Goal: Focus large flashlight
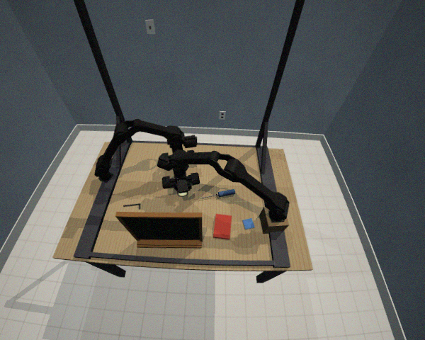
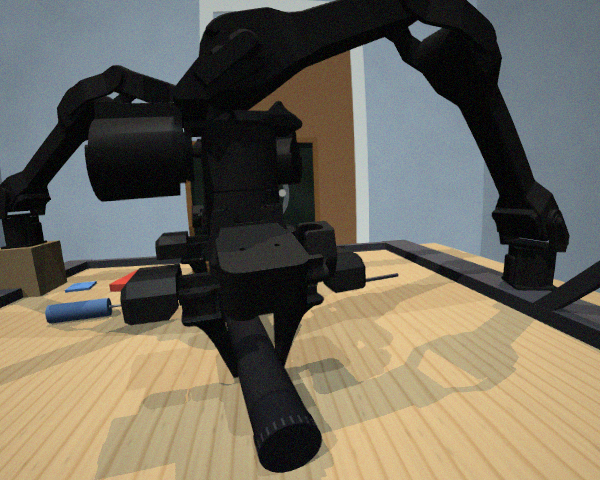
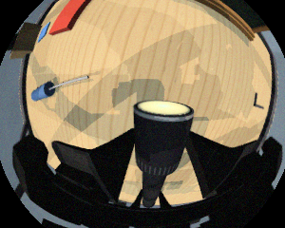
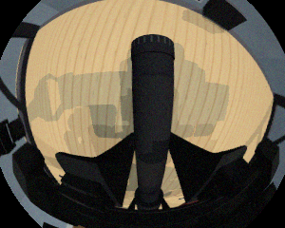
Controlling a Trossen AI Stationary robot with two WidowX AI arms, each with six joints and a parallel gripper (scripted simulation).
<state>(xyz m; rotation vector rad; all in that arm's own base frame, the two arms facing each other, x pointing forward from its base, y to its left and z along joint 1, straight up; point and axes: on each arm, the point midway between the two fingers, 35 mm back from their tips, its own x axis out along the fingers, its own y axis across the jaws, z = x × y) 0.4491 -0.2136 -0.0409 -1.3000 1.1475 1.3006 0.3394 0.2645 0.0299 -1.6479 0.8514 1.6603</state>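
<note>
My left gripper is now 30 mm above the flashlight head. Round my left hand: small blue block (380 mm to the left, 80 mm ahead, 60 mm below); then red block (260 mm to the left, 140 mm ahead, 50 mm below).
</note>
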